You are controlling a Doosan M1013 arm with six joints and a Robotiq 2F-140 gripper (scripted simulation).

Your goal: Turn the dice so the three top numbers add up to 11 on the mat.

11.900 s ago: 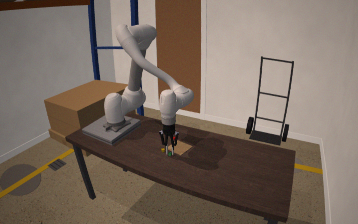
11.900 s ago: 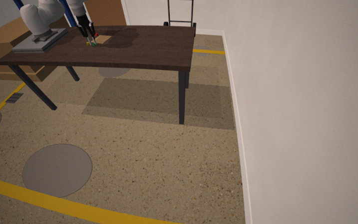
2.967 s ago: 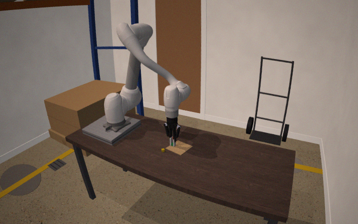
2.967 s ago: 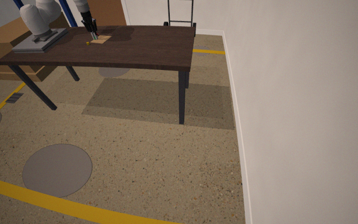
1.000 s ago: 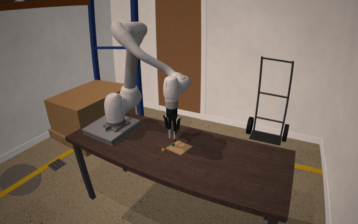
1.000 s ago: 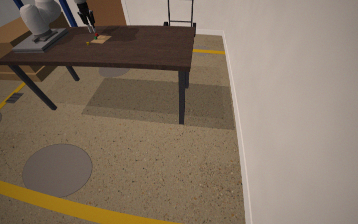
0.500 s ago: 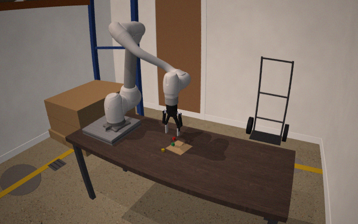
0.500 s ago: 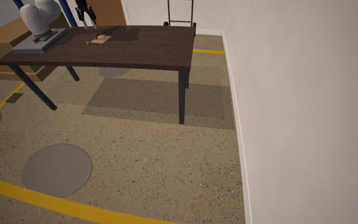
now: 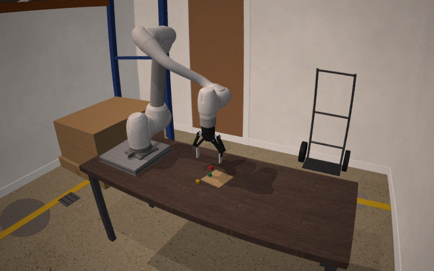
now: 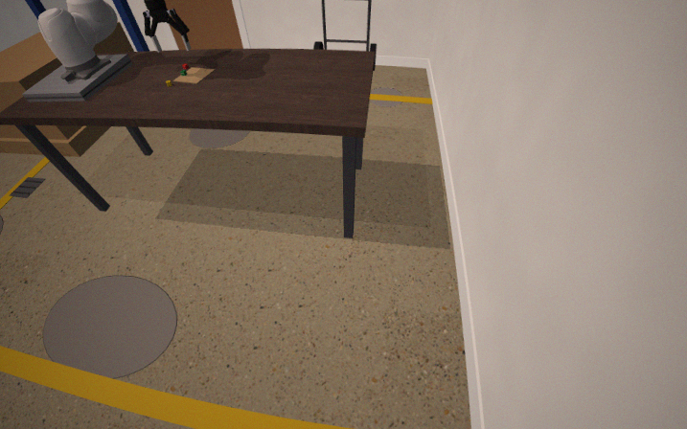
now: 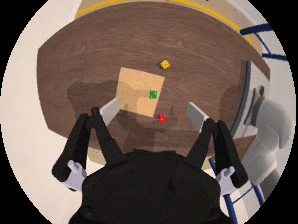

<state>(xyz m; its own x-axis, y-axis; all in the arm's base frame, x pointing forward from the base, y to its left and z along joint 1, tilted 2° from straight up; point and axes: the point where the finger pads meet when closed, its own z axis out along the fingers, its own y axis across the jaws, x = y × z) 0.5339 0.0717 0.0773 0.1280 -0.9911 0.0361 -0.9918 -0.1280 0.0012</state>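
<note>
My gripper is now 120 mm above the red die, 80 mm to the right of it and 40 mm past it. Also, from my hand: green die (120 mm below); then tan mat (130 mm below, 50 mm ahead, 10 mm to the left); then yellow die (120 mm below, 100 mm to the right, 20 mm behind).
</note>
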